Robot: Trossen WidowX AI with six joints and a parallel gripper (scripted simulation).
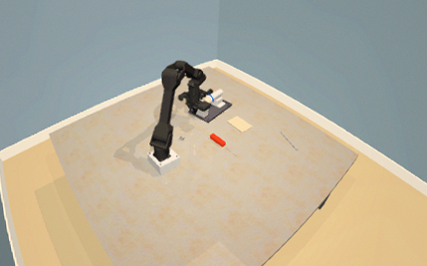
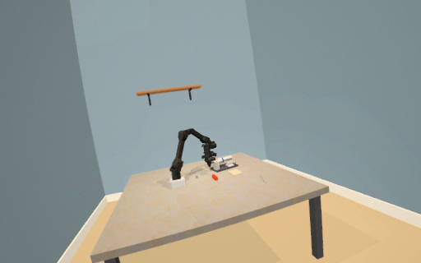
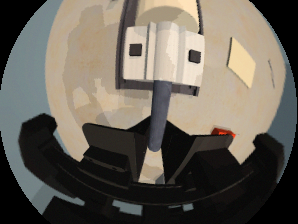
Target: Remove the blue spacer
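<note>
The grey-blue shaft lies 8 cm ahead of my gripper tip, 3 cm above it and 1 cm to the left of it. Also, from my gripper tip: cream cylinder (9 cm ahead, 3 cm above, 1 cm to the left); then tan card (19 cm to the right, 17 cm ahead, 4 cm below); then blue spacer (14 cm ahead, 3 cm above, 2 cm to the left).
</note>
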